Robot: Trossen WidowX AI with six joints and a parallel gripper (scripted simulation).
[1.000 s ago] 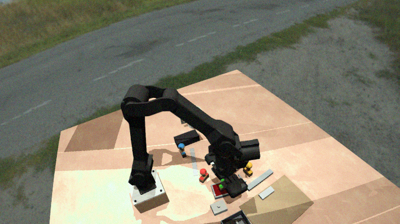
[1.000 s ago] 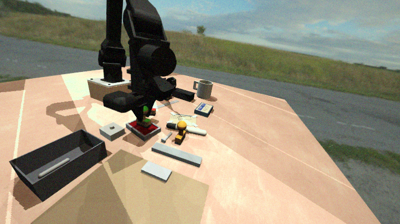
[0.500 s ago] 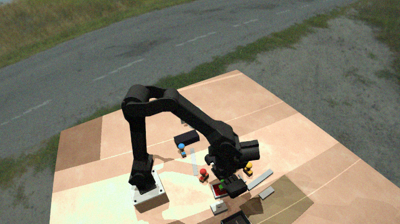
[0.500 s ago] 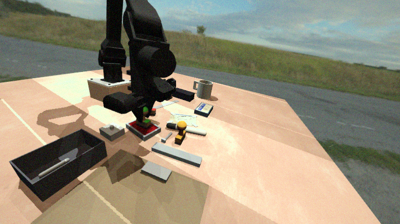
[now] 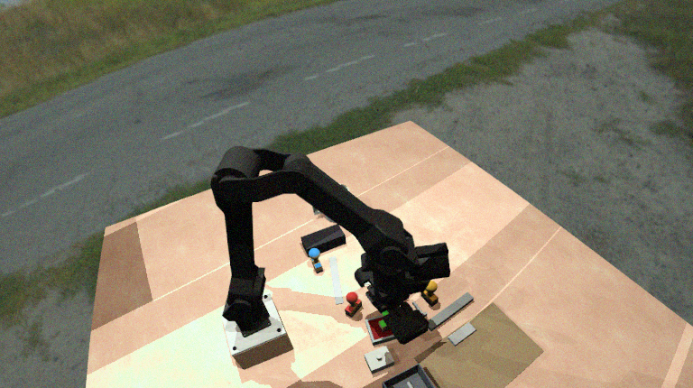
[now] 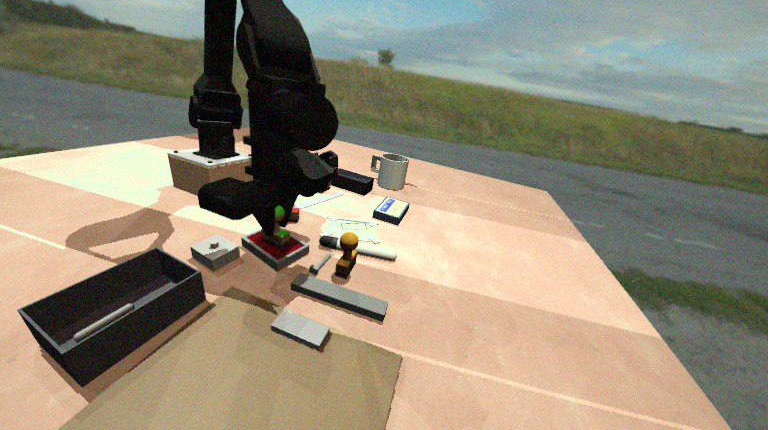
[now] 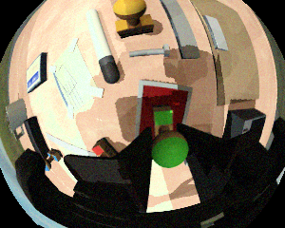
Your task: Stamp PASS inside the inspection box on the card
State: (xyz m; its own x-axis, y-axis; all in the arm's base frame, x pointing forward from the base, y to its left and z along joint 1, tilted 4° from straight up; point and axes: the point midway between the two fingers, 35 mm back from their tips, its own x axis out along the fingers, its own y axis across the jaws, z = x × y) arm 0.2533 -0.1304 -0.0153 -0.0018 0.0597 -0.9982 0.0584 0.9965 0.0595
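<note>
Right now my gripper tip is right at the green-knobbed stamp. Also, from my gripper tip: red-knobbed stamp (9 cm to the left, 4 cm behind, 2 cm below); marker (10 cm ahead, 5 cm to the left, 3 cm below); red ink pad (3 cm below).
</note>
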